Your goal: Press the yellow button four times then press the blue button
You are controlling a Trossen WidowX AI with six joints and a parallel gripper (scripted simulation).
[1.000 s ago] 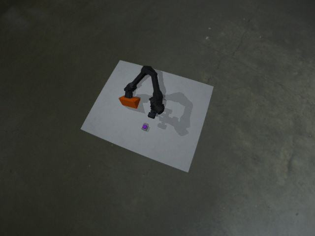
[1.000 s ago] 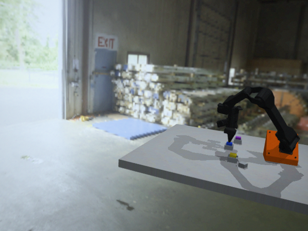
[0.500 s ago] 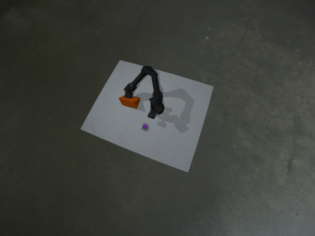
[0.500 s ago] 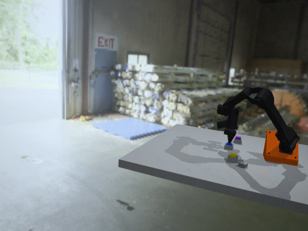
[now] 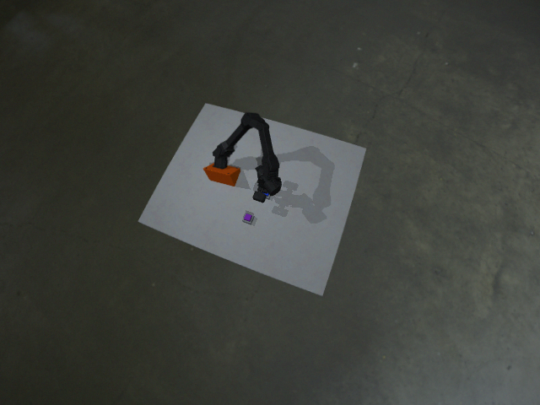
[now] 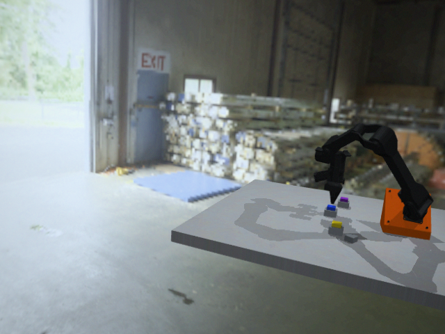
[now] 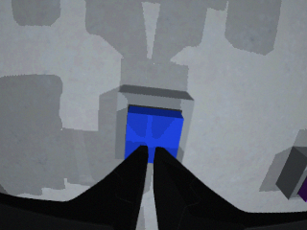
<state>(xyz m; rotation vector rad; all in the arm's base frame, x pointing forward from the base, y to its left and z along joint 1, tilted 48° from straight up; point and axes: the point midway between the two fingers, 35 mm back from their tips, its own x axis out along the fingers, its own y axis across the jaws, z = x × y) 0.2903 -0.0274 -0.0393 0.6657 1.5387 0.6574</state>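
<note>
My gripper tip is 2 cm above the blue button. From my gripper tip the other things lie so: small grey block 9 cm behind, 25 cm to the left, 4 cm below; then yellow button 3 cm behind, 20 cm to the left, 2 cm below; then purple button 4 cm behind, 17 cm to the right, 2 cm below.
</note>
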